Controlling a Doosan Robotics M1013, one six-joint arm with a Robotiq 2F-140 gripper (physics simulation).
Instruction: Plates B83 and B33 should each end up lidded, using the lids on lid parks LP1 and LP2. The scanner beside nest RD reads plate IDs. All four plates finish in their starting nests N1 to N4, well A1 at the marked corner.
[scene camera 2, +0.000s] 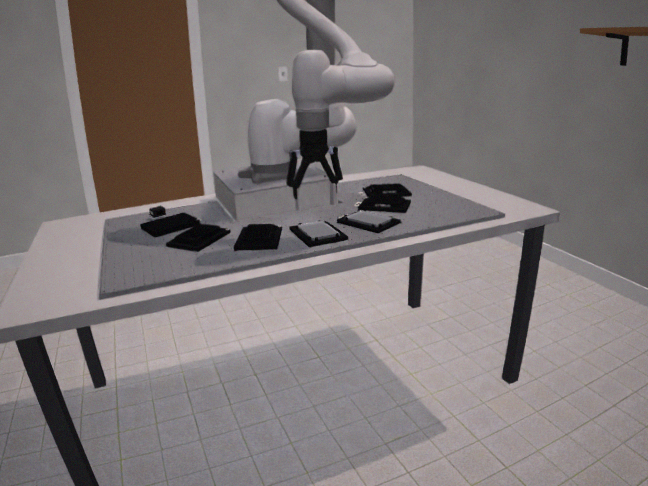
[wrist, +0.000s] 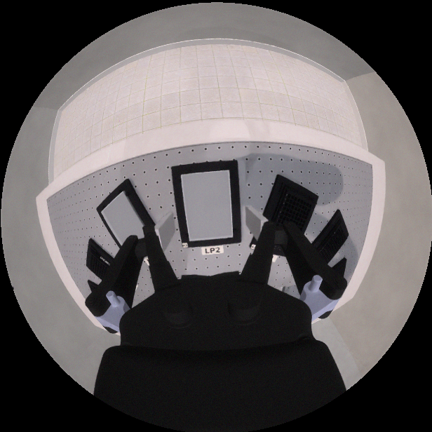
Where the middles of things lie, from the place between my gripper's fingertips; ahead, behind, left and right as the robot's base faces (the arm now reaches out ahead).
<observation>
The black lid park LP2 (wrist: 231, 165) lies 80 mm below my hand. From my hand the other things lie so: black lid park LP1 (wrist: 125, 185): 40 mm behind, 180 mm to the left, 80 mm below; black nest N3 (wrist: 272, 201): 30 mm behind, 170 mm to the right, 80 mm below; black nest RD (scene camera 2: 170, 224): 270 mm behind, 420 mm to the right, 80 mm below.
</observation>
